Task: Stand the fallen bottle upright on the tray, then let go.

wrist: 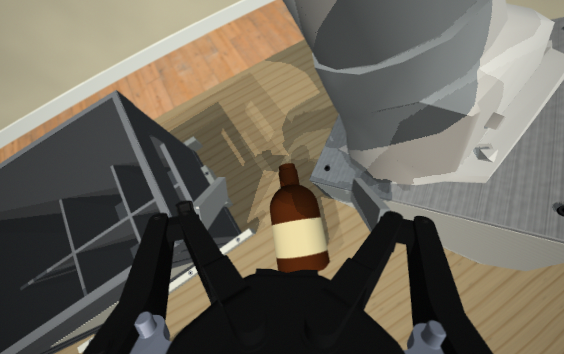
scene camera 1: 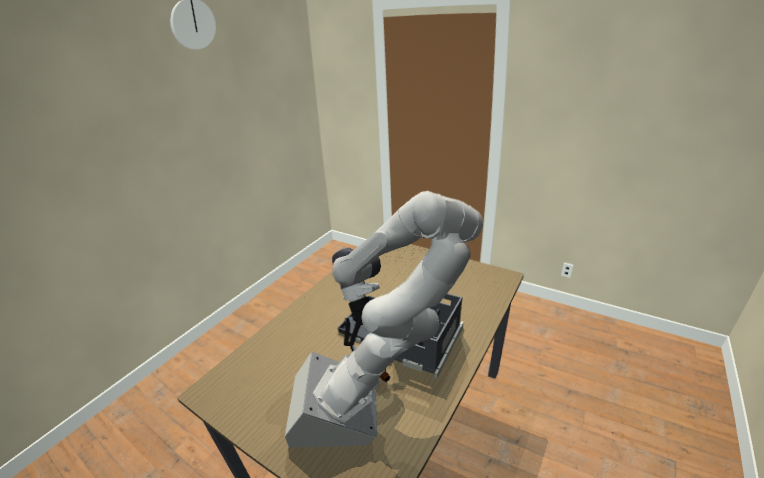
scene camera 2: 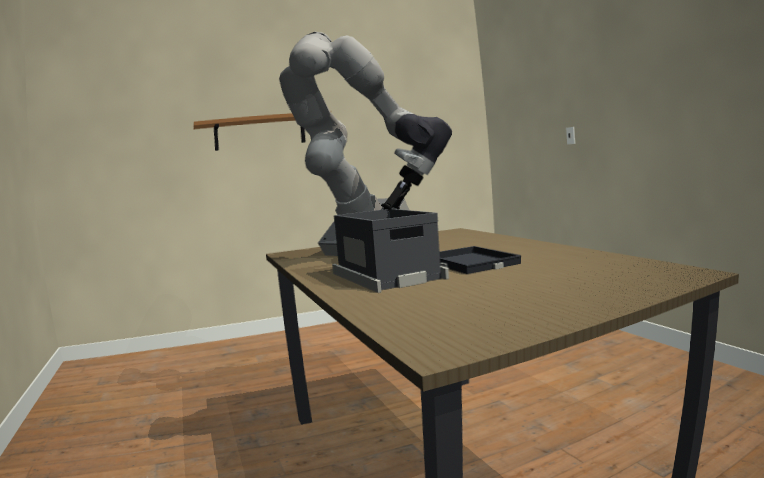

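The brown bottle [wrist: 299,239] [scene camera 1: 384,375], with a cream label, lies on its side on the table between the crate and the robot's base. In the wrist view its neck points away from the gripper and its base end is partly hidden by the gripper body. In scene camera 1 most of it is behind the arm, and it does not show in scene camera 2. My gripper [wrist: 288,188] [scene camera 1: 350,339] [scene camera 2: 390,206] is open and empty, above the bottle, with a finger to each side of it in the wrist view. The low dark tray [scene camera 2: 489,264] [scene camera 1: 341,328] lies flat beside the crate.
A tall dark crate [scene camera 2: 405,256] [wrist: 136,145] with inner dividers stands left of the bottle in the wrist view, with pale brackets around its foot. The robot's metal base block [wrist: 505,235] [scene camera 1: 332,422] is close on the bottle's right there. The wooden table [scene camera 2: 535,315] carries everything.
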